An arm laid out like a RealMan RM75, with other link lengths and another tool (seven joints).
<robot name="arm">
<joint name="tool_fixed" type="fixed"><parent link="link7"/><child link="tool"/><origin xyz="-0.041 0.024 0.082" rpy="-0.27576 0 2.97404"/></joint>
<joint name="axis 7" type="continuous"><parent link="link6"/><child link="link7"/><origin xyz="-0.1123 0 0" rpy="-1.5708 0 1.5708"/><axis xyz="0 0 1"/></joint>
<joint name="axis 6" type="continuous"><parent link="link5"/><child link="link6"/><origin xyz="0 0 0" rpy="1.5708 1.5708 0"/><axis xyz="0 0 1"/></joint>
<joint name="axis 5" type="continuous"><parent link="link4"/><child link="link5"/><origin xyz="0 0.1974 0" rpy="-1.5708 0 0"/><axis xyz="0 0 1"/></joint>
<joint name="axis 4" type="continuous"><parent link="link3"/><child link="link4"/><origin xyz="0 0 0" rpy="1.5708 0 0"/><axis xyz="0 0 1"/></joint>
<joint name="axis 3" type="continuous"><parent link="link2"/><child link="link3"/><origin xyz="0 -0.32 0" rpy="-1.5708 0 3.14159"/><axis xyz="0 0 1"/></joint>
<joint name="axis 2" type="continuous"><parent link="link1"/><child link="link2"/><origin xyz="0 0 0" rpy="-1.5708 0 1.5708"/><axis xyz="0 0 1"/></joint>
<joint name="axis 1" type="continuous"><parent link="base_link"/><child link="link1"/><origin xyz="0 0 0.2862" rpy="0 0 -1.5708"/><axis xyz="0 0 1"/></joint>
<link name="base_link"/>
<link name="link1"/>
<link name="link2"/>
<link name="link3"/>
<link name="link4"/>
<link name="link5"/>
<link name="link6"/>
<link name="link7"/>
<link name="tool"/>
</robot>
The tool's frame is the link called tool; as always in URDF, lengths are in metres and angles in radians. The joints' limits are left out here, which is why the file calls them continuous.
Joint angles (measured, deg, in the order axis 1, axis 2, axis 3, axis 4, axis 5, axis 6, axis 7), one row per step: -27.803, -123.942, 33.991, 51.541, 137.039, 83.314, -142.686; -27.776, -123.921, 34.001, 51.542, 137.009, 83.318, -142.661; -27.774, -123.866, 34.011, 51.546, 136.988, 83.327, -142.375; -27.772, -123.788, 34.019, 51.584, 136.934, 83.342, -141.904; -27.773, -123.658, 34.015, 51.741, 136.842, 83.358, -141.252; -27.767, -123.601, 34.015, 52.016, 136.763, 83.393, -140.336; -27.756, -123.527, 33.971, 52.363, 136.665, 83.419, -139.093; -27.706, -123.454, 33.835, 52.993, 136.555, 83.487, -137.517; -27.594, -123.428, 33.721, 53.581, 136.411, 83.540, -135.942; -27.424, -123.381, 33.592, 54.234, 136.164, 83.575, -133.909; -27.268, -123.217, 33.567, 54.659, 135.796, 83.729, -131.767; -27.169, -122.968, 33.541, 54.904, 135.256, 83.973, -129.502
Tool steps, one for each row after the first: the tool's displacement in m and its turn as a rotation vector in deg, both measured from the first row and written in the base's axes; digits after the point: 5 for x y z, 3 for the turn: -0.00016, -0.00007, 0.00019, 0.018, 0.007, -0.009; -0.00013, 0.00018, 0.00072, 0.052, 0.152, -0.284; 0.00006, 0.00067, 0.00166, 0.141, 0.380, -0.751; 0.00036, 0.00172, 0.00369, 0.367, 0.761, -1.444; 0.00128, 0.00285, 0.00559, 0.619, 1.255, -2.431; 0.00238, 0.00431, 0.00816, 0.983, 1.916, -3.722; 0.00372, 0.00619, 0.01222, 1.576, 2.826, -5.367; 0.00493, 0.00747, 0.01566, 2.131, 3.673, -6.941; 0.00632, 0.00882, 0.01982, 2.829, 4.712, -8.905; 0.00793, 0.00985, 0.02360, 3.333, 5.651, -10.995; 0.01013, 0.01102, 0.02734, 3.809, 6.439, -13.231
